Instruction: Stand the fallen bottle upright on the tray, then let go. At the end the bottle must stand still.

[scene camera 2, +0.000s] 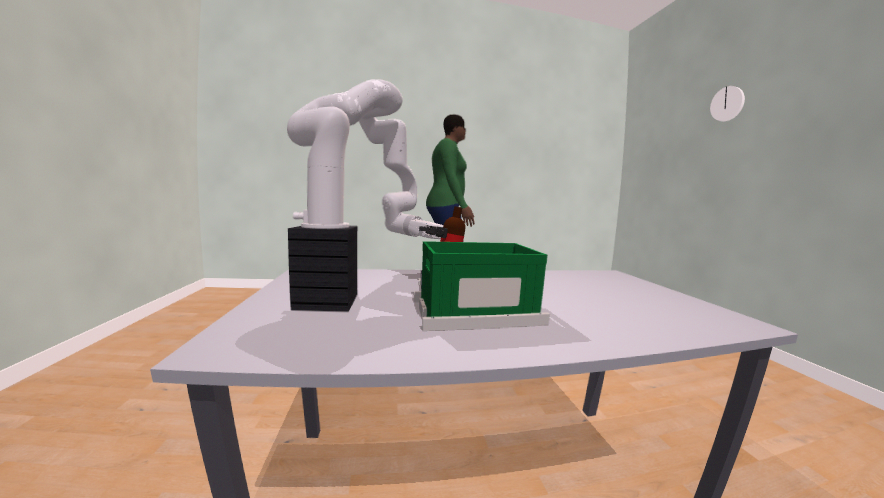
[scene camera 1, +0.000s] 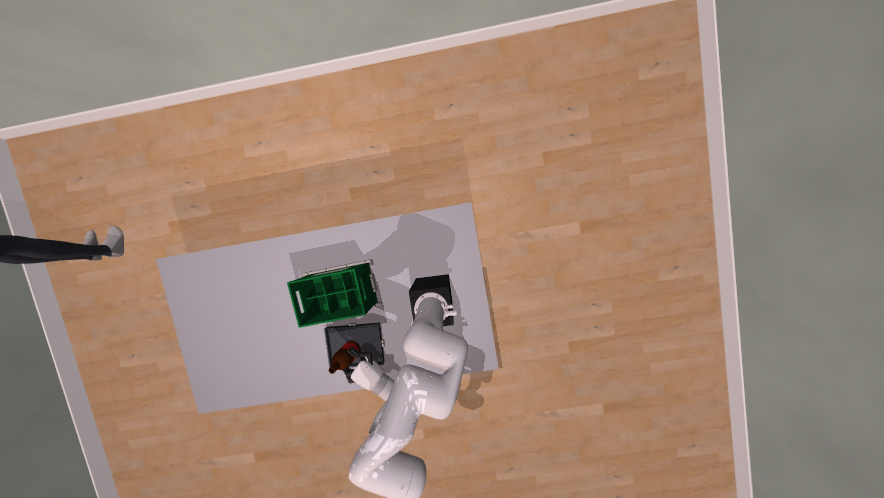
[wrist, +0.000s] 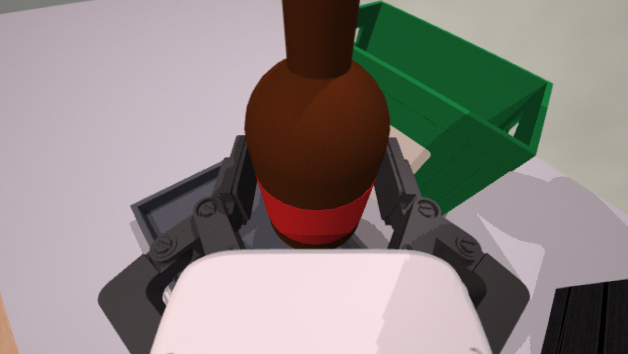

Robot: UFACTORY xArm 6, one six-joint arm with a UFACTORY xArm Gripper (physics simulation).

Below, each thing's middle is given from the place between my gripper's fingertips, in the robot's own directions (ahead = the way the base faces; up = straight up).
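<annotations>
Counting from my hand, the dark grey tray (scene camera 1: pixel 368 336) is 17 cm below, 2 cm ahead and 4 cm to the left. The green crate (scene camera 2: pixel 458 278) is 9 cm below my hand, and it is also 5 cm ahead of it and 23 cm to the right of it, which makes the crate, going by their middles, the farthest from my hand of the things named here. The brown bottle (wrist: pixel 317 125) is 1 cm above my hand. Going by their middles, the bottle is the nearest to my hand of these.
</annotations>
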